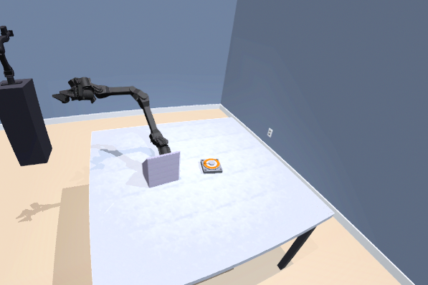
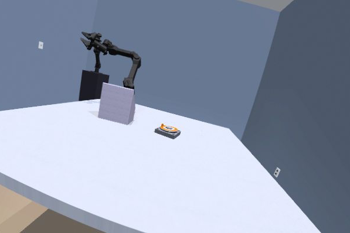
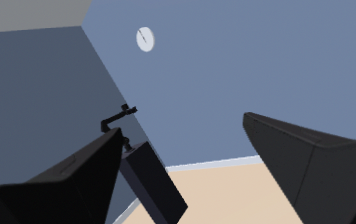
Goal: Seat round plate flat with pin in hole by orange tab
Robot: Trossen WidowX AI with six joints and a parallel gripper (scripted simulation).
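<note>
Right now my gripper tip is 840 mm short of the base, 150 mm to the left of it and 470 mm above it.
</note>
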